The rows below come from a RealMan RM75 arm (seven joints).
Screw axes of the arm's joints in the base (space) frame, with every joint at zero. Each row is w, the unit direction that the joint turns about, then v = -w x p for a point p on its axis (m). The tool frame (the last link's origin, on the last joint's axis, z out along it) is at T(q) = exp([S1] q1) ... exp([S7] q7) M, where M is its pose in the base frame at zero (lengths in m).
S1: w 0 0 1 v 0 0 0
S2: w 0 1 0 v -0.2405 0 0
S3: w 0 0 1 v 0 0 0
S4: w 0 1 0 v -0.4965 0 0
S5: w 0 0 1 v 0 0 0
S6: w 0 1 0 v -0.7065 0 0
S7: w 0 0 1 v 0 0 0
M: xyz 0 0 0.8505 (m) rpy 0 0 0 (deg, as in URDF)
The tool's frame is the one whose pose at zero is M.
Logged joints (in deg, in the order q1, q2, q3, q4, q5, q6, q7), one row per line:
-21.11 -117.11 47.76 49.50 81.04 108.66 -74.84
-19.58 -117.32 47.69 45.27 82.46 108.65 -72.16
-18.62 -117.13 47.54 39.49 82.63 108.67 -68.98
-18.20 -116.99 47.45 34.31 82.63 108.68 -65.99
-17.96 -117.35 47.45 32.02 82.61 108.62 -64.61
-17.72 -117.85 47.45 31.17 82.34 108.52 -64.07
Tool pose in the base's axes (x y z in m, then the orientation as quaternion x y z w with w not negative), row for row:
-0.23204 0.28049 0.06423 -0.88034 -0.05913 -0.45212 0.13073
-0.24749 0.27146 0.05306 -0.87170 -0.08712 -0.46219 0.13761
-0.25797 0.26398 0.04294 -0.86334 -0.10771 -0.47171 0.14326
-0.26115 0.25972 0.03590 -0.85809 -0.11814 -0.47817 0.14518
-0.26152 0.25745 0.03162 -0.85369 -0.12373 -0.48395 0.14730
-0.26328 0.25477 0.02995 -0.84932 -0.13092 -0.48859 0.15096
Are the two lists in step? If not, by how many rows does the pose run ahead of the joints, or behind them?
The pose runs 1 row ahead of the joints: the pose in row i belongs to the joints in row i + 1.
